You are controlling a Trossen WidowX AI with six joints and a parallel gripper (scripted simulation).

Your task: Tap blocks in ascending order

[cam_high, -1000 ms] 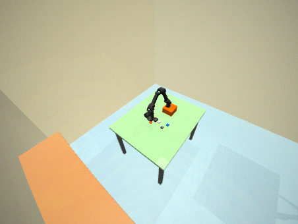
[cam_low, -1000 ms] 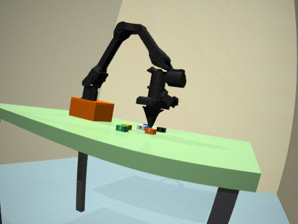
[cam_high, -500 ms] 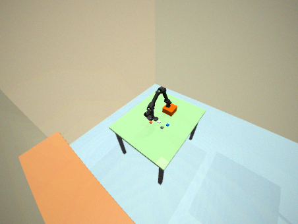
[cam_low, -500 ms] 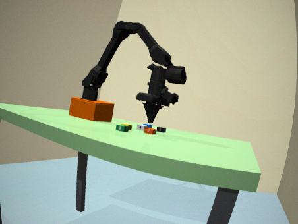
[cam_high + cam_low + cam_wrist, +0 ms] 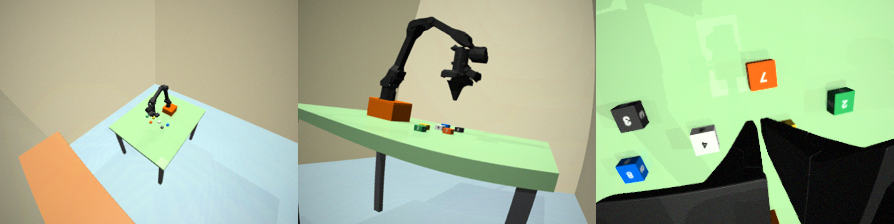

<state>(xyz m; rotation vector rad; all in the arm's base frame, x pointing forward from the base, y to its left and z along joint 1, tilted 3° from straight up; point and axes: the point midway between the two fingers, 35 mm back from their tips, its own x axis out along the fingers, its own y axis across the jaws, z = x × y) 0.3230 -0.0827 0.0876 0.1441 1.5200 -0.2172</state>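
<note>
The blue block is 190 mm to the left of my gripper tip, 110 mm below it and 60 mm behind it. From my gripper tip the other things lie so: yellow block: 110 mm below, 90 mm behind, 30 mm to the right; then orange block: 110 mm below, 30 mm to the right; then white block: 110 mm below, 70 mm to the left, 50 mm behind.
</note>
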